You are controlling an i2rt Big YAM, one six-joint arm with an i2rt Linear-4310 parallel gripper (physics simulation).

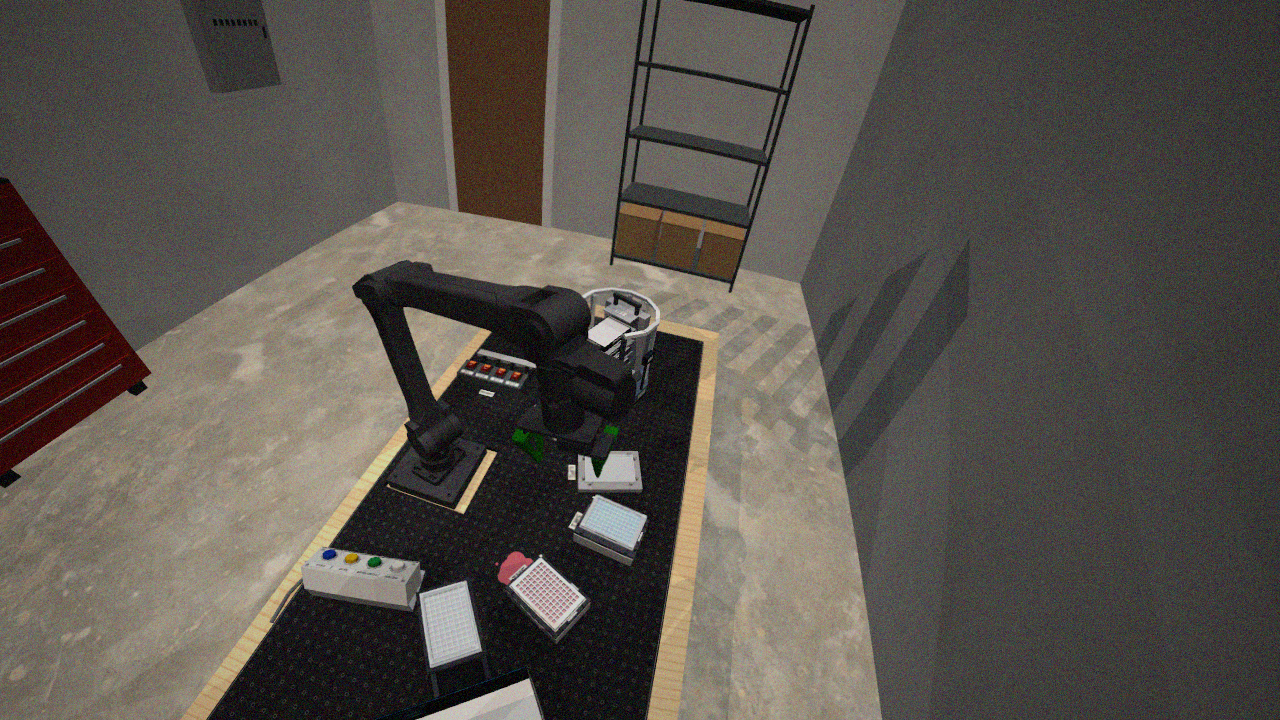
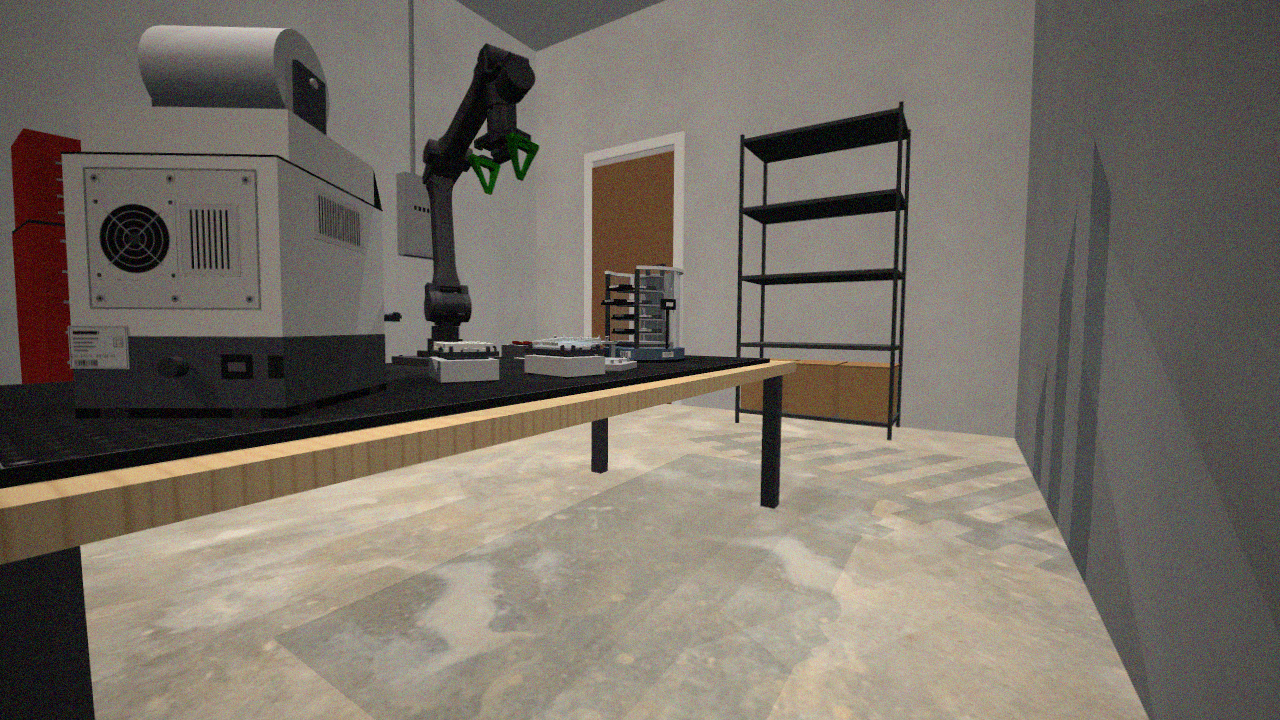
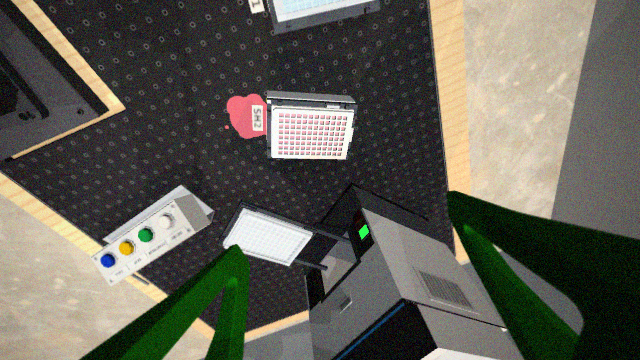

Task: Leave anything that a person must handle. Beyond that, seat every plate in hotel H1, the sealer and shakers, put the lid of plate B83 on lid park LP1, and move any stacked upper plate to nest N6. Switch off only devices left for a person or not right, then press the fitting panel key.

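Frame: origin at the arm's base, x ahead, y left, z up, level; centimetres.
Where they show: gripper, between the fingertips: (image 1: pixel 568 467) (image 2: pixel 503 187) (image 3: pixel 339 229); arm's base, origin of its link: (image 1: pixel 439 462).
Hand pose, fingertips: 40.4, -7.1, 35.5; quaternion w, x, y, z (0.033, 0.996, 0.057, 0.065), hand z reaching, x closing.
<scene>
Things, the pixels of their centre, and the offset from my fingertips, as dx, dy, dz. "*": a spot on its surface instead.
- red-welled plate, middle of its body: (image 3: pixel 311 134) (image 2: pixel 462 346) (image 1: pixel 547 592) +0.7, -9.5, -31.2
- shaker SH2, a spot on its surface: (image 2: pixel 464 369) * +7.1, -12.5, -34.9
- red spill, middle of its body: (image 3: pixel 239 107) (image 1: pixel 515 560) -10.2, -4.5, -37.4
- pale blue plate, middle of its body: (image 2: pixel 566 343) (image 1: pixel 613 521) +6.1, +10.8, -30.7
- shaker, a spot on its surface: (image 2: pixel 564 364) * +12.3, +5.2, -34.6
- white plate, middle of its body: (image 3: pixel 268 239) (image 1: pixel 448 621) -10.7, -23.7, -24.7
- sealer, middle of its body: (image 2: pixel 253 223) (image 3: pixel 400 323) +8.3, -41.8, -14.6
- hotel, middle of its body: (image 1: pixel 614 345) (image 2: pixel 644 312) -15.7, +58.5, -22.8
- panel, middle of its body: (image 3: pixel 151 239) (image 1: pixel 362 575) -34.5, -24.2, -33.2
- low pale holder, middle of its body: (image 2: pixel 598 363) (image 1: pixel 609 470) -1.4, +26.5, -36.0
- switch strip, a spot on its surface: (image 1: pixel 490 379) * -45.7, +36.9, -33.3
My gripper (image 1: pixel 569 467) (image 2: pixel 507 185) (image 3: pixel 339 229) is open and empty, high above the table. A red-welled plate (image 1: pixel 547 592) (image 3: pixel 312 133) lies on shaker SH2 (image 2: pixel 464 369), beside a red spill (image 1: pixel 513 566) (image 3: pixel 242 117). A pale blue plate (image 1: pixel 613 521) (image 3: pixel 320 7) lies on the shaker (image 2: pixel 564 364) behind it. A white plate (image 1: pixel 450 624) (image 3: pixel 269 237) lies on the sealer's extended carrier; the sealer (image 1: pixel 492 702) (image 2: pixel 179 322) (image 3: pixel 364 280) shows a green light. The hotel (image 1: pixel 656 315) (image 2: pixel 653 353) holds stacked plates, partly hidden by the arm. The panel (image 1: pixel 362 582) (image 3: pixel 145 242) has blue, yellow, green and white keys. Exact seating is unclear.
A low pale holder (image 1: pixel 609 486) with a small label stands behind the blue plate's shaker. A switch strip (image 1: pixel 490 379) with several orange-lit switches is at the back left. The arm base (image 1: pixel 435 479) stands at the left edge. A shelf rack (image 2: pixel 904 268) stands beyond the table.
</scene>
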